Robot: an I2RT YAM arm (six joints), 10 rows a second.
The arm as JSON. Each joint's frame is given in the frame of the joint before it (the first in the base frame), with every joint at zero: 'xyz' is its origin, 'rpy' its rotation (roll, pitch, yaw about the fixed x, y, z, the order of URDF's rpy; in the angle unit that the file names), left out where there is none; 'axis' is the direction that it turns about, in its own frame. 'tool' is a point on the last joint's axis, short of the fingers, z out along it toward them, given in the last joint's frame.
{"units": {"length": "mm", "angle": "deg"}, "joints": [
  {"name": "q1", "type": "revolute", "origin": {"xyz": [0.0, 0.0, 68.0]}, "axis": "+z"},
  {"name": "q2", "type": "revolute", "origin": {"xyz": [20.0, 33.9, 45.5], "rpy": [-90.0, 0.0, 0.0]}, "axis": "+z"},
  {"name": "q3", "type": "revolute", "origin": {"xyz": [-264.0, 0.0, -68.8], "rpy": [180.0, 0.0, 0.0]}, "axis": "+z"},
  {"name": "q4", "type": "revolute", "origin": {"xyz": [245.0, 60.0, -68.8]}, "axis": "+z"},
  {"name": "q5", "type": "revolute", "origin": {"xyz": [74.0, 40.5, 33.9], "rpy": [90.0, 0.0, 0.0]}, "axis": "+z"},
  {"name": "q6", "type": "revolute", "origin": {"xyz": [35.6, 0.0, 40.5], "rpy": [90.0, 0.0, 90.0]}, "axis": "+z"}
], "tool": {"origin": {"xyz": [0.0, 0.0, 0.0], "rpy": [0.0, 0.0, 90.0]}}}
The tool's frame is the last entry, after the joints.
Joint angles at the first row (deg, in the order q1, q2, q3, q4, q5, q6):
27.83, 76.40, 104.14, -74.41, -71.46, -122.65
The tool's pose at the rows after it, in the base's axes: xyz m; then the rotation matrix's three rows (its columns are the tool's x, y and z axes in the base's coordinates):
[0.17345, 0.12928, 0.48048], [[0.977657, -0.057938, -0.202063], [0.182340, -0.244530, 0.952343], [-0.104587, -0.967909, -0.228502]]
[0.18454, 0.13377, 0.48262], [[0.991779, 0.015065, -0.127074], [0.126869, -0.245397, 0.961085], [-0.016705, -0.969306, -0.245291]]
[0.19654, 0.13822, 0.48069], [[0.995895, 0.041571, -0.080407], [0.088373, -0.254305, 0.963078], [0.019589, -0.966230, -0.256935]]
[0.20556, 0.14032, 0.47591], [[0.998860, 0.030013, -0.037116], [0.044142, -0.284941, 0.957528], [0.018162, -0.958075, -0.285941]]
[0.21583, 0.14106, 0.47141], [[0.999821, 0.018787, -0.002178], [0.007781, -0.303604, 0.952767], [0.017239, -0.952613, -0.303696]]
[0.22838, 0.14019, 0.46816], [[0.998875, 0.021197, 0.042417], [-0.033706, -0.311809, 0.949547], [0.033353, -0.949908, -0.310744]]
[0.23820, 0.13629, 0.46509], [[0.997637, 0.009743, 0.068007], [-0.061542, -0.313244, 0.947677], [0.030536, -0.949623, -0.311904]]
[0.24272, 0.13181, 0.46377], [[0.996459, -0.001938, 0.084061], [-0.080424, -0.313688, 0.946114], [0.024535, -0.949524, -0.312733]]
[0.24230, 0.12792, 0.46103], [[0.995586, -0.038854, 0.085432], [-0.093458, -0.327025, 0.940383], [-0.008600, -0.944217, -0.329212]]
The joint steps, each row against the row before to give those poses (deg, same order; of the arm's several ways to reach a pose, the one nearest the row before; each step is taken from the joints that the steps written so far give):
0.00, 0.18, 0.00, 6.18, 1.99, 0.00
-0.06, 0.78, 0.00, 5.27, 4.02, 0.00
-0.24, 1.36, 0.00, 3.04, 2.43, 0.00
-0.35, 1.13, 0.00, 0.37, 2.71, 0.00
-0.79, 1.23, 0.00, 0.72, 1.61, 0.00
-1.27, 1.27, 0.00, 1.90, 1.38, 0.00
-1.61, 0.94, 0.00, 0.77, -0.02, 0.00
-1.25, 0.30, 0.00, -0.02, -0.20, 0.00
-0.72, -0.02, 0.00, -2.17, 0.05, 0.00

